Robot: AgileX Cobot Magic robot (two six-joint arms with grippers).
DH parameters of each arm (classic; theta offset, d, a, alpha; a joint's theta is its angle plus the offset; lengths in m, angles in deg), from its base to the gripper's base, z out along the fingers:
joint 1: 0 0.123 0 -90
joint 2: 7.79 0 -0.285 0
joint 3: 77.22 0 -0.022 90
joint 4: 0 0.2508 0 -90
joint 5: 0 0 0.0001 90
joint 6: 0 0.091 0 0
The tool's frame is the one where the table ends.
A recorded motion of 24 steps. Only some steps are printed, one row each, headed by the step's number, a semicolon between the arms.
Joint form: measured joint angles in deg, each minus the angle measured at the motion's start. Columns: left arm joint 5, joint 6, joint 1, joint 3, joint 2, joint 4; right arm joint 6, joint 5, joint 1, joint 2, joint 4, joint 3.
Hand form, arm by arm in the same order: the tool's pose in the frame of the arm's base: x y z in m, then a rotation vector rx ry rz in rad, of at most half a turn. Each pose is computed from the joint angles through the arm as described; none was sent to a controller.
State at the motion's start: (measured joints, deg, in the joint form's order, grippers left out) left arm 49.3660 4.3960 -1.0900 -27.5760 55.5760 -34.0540; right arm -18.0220 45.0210 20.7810 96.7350 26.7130 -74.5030
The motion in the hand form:
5: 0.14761 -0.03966 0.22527 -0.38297 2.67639 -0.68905; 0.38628 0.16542 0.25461 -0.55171 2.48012 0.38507
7: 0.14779 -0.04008 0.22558 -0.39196 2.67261 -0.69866; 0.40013 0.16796 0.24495 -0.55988 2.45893 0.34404
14: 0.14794 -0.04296 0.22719 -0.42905 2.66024 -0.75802; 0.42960 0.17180 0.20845 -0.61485 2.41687 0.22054
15: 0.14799 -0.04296 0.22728 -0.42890 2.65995 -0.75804; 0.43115 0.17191 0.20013 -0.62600 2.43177 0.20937
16: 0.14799 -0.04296 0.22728 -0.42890 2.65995 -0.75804; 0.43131 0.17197 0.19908 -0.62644 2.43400 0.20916
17: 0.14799 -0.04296 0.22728 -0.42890 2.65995 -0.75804; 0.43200 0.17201 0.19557 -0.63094 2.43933 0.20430
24: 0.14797 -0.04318 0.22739 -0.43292 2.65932 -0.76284; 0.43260 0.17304 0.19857 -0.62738 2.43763 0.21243
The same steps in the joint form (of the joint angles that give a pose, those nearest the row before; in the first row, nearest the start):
5: -3.19 -2.29 0.00 0.00 0.00 -0.04; 3.10 -6.24 0.00 10.84 -8.74 -10.89
7: -3.24 -2.39 0.00 0.00 0.00 -0.52; 3.28 -8.33 0.00 13.80 -10.65 -13.03
14: -2.85 -2.45 0.00 0.00 0.00 -3.34; 3.28 -14.27 0.00 21.28 -16.58 -16.45
15: -2.85 -2.45 0.00 -0.02 0.00 -3.34; 3.28 -14.32 0.00 22.30 -17.13 -16.45
16: -2.85 -2.45 0.00 -0.02 0.00 -3.34; 3.28 -14.32 0.00 22.43 -17.13 -16.45
17: -2.85 -2.45 0.00 -0.02 0.00 -3.34; 3.28 -14.40 0.00 22.87 -17.36 -16.45
24: -2.80 -2.52 0.00 -0.02 0.00 -3.55; 3.28 -13.90 0.04 22.83 -17.00 -17.06

